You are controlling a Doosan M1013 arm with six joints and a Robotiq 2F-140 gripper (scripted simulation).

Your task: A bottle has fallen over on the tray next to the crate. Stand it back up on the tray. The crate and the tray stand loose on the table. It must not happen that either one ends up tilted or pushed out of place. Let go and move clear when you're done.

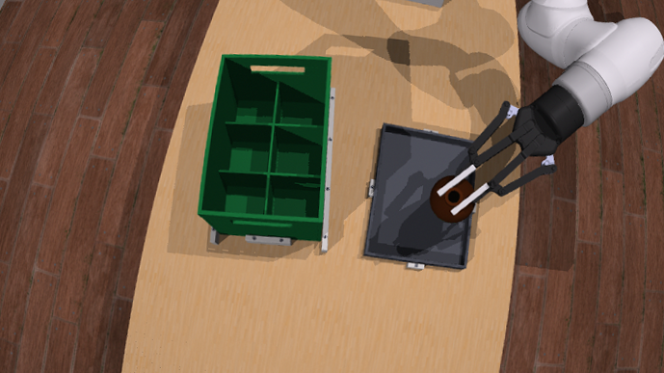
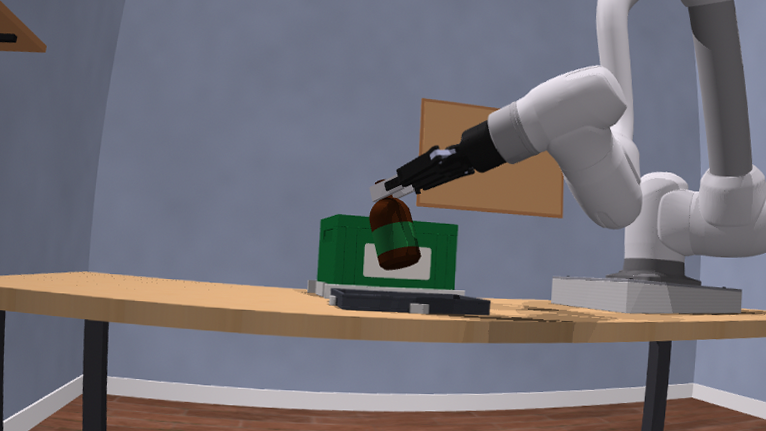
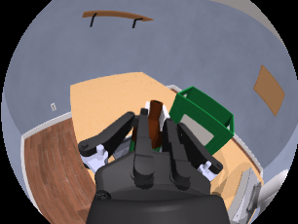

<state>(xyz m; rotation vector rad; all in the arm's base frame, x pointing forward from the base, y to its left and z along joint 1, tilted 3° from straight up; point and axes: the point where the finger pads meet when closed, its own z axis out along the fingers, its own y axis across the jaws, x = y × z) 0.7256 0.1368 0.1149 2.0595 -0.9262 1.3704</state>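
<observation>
The brown bottle lies 60 mm below my hand. The rest, counted from my hand: dark tray 40 mm behind, 10 mm to the right, 200 mm below; then green crate 70 mm behind, 290 mm to the right, 130 mm below.
</observation>
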